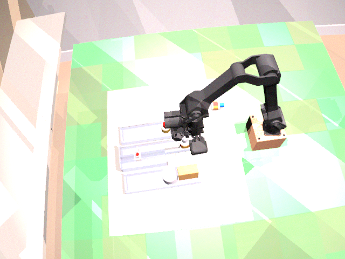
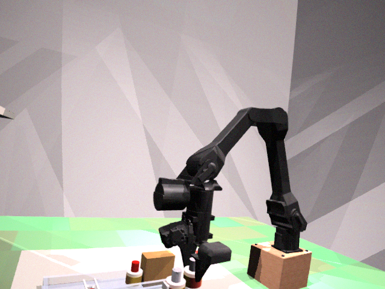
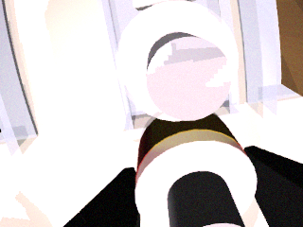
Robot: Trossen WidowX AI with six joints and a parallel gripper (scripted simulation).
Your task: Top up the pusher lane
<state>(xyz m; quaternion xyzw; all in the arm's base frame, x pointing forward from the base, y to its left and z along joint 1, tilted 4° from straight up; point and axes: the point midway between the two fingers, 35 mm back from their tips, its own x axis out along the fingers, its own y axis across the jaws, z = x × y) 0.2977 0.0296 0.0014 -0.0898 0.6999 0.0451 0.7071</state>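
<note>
The sprung lane is 180 mm ahead of my gripper tip, 60 mm to the left of it and 30 mm below it. The rest, counted from my gripper tip: small jar: 170 mm to the right, 100 mm behind, 30 mm below.
</note>
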